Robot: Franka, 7 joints.
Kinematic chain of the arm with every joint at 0, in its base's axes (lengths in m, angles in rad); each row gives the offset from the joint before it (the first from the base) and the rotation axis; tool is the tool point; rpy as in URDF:
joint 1: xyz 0 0 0.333 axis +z
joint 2: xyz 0 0 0 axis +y
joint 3: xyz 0 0 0.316 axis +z
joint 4: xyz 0.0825 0 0 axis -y
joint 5: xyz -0.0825 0 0.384 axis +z
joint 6: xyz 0 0 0 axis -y
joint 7: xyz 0.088 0 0 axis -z
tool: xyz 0 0 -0.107 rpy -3.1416 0 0
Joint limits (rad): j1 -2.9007..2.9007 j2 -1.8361..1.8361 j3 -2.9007..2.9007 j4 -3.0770..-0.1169 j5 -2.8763..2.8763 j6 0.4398..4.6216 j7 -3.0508..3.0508
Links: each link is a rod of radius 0.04 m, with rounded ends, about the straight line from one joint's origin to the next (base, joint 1, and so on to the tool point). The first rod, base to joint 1, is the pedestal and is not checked.
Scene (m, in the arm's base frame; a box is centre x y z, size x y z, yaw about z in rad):
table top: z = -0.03
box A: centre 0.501 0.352 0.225 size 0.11 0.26 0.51 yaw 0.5
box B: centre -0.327 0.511 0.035 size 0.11 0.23 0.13 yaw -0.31
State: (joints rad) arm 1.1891 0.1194 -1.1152 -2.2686 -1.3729 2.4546 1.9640
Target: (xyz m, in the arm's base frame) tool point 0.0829 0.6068 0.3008
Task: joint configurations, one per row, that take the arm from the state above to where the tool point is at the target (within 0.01 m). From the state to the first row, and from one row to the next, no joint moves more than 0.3 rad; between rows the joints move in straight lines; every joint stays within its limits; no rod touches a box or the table.
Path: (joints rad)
1: 1.2655 0.1325 -1.1744 -2.0439 -1.4328 2.4001 1.7604
2: 1.3419 0.1457 -1.2337 -1.8191 -1.4927 2.3456 1.5569
3: 1.4184 0.1588 -1.2929 -1.5944 -1.5527 2.2911 1.3533
4: 1.5916 0.0595 -1.0802 -1.5302 -1.4969 2.3008 1.4302
5: 1.7649 -0.0399 -0.8674 -1.4660 -1.4411 2.3106 1.5071
6: 1.9381 -0.1392 -0.6546 -1.4019 -1.3854 2.3203 1.5840
7: 1.9055 0.0271 -0.5885 -1.6079 -1.3783 2.4152 1.7107
8: 1.8728 0.1934 -0.5225 -1.8139 -1.3712 2.5101 1.8373
9: 1.8402 0.3597 -0.4564 -2.0199 -1.3641 2.6049 1.9640

